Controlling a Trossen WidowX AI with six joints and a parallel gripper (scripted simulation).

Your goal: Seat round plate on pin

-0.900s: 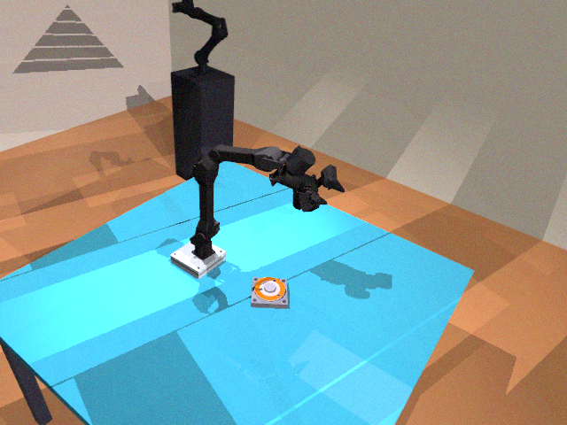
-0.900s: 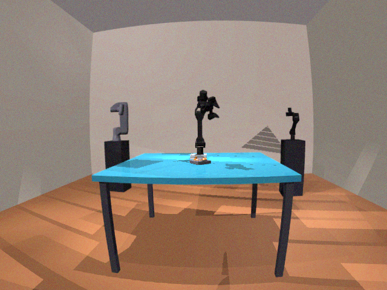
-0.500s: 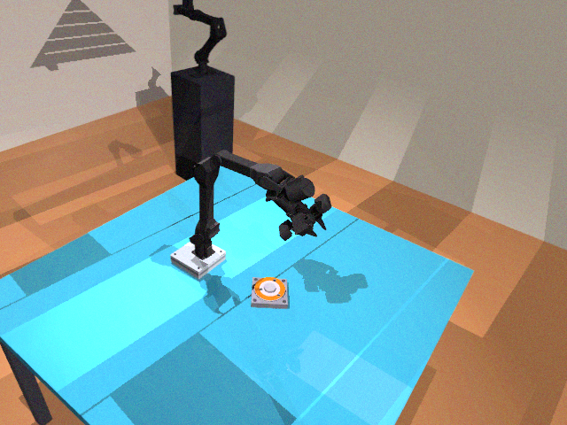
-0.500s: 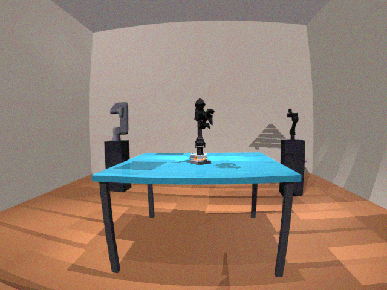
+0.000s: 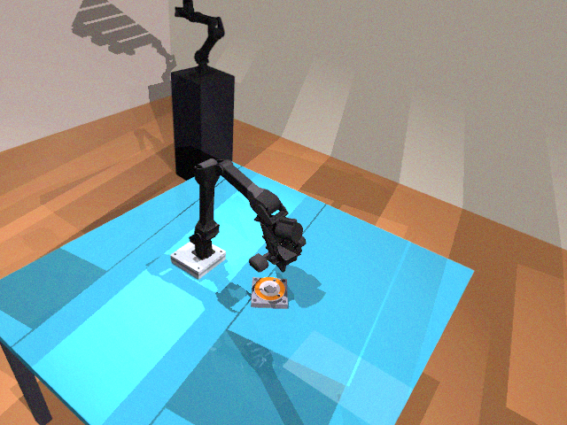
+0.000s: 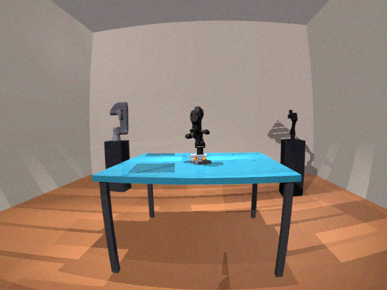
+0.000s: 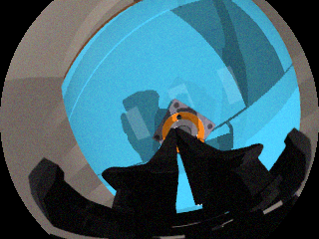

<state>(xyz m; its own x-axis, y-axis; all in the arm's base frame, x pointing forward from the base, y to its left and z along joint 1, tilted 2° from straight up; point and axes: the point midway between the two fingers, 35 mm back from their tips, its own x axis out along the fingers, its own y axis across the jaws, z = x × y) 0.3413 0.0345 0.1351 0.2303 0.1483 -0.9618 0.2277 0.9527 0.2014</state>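
My gripper tip is now 50 mm past the square grey base and 130 mm above it.
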